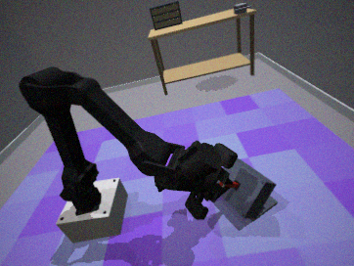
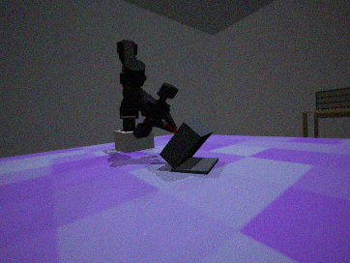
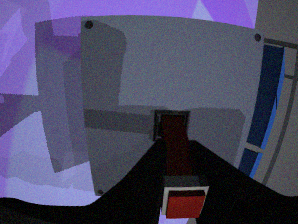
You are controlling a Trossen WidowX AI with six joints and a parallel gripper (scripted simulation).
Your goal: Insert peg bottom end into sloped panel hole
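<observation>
Right now the sloped grey panel is 40 mm ahead of my gripper tip, 10 mm to the left of it and 40 mm below it. The rest, counted from my gripper tip: red peg: 10 mm behind, 10 mm above; then grey foot plate: 60 mm ahead, 20 mm to the left, 100 mm below.
</observation>
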